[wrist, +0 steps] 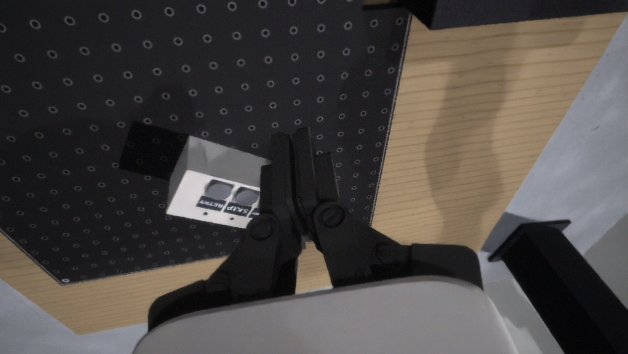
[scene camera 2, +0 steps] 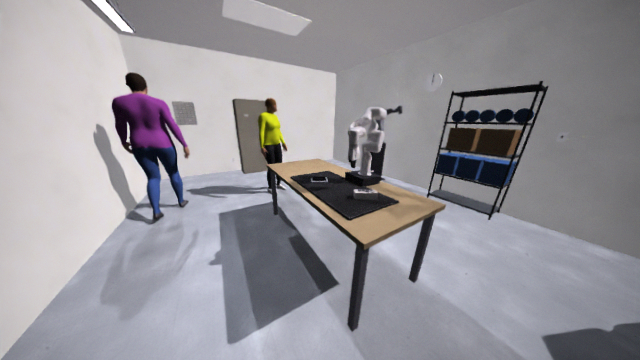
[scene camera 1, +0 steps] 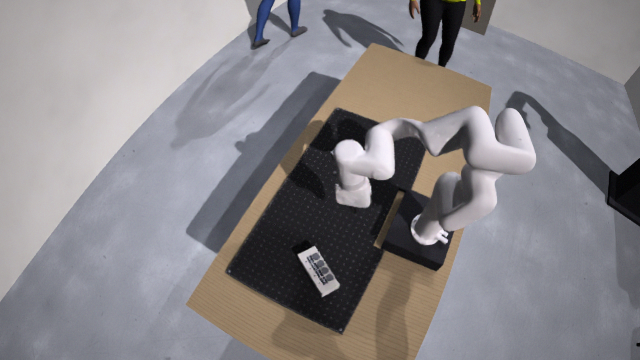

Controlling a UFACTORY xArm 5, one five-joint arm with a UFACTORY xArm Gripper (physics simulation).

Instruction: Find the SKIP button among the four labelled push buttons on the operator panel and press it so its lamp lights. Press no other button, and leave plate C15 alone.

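Pixels of known places: gripper, fingertip midpoint: (wrist: 298, 152) (scene camera 2: 353, 167) (scene camera 1: 355, 209); arm's base at its link origin: (scene camera 2: 364, 174) (scene camera 1: 426, 229).
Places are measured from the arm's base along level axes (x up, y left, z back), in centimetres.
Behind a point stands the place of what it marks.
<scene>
The white operator panel (scene camera 1: 326, 289) {x -1.2, y 38.5, z -16.2 cm} (scene camera 2: 366, 195) {x -3.1, y 37.4, z -24.0 cm} (wrist: 180, 192) {x -1.1, y 31.2, z -30.0 cm} lies on the black perforated mat (scene camera 1: 260, 260) {x -6.4, y 43.6, z -42.2 cm} (scene camera 2: 350, 210) {x -5.9, y 48.6, z -43.8 cm} (wrist: 300, 65) {x -6.4, y 19.6, z -18.5 cm}. In the wrist view the SKIP button (wrist: 246, 196) {x -0.8, y 31.9, z -23.5 cm} is a round grey button beside the RETRY button (wrist: 218, 190) {x -0.8, y 30.8, z -26.4 cm}; a further label is partly hidden by a finger. The small lamp (wrist: 231, 218) {x -1.1, y 35.7, z -25.0 cm} by the SKIP label looks dark. My gripper (scene camera 2: 353, 164) {x 12.2, y 14.7, z -22.8 cm} (wrist: 298, 152) {x 12.2, y 14.7, z -22.8 cm} is shut and empty, pointing down above the mat, apart from the panel. A white-edged flat item (scene camera 2: 319, 179) {x -4.0, y -9.7, z -43.2 cm}, possibly plate C15, lies at the mat's far end; its label is unreadable.
The arm stands on a black base block (scene camera 1: 412, 255) {x -2.4, y 10.5, z 1.0 cm} (scene camera 2: 363, 179) {x -0.3, y 12.7, z -9.9 cm} at one side of the wooden table (scene camera 1: 415, 80) {x -7.7, y -83.2, z -45.6 cm} (scene camera 2: 400, 220) {x -7.7, y 66.5, z -19.8 cm} (wrist: 450, 125) {x -7.7, y 27.1, z 3.2 cm}. Two people stand on the floor beyond the table. A shelf rack (scene camera 2: 495, 90) stands by the wall.
</scene>
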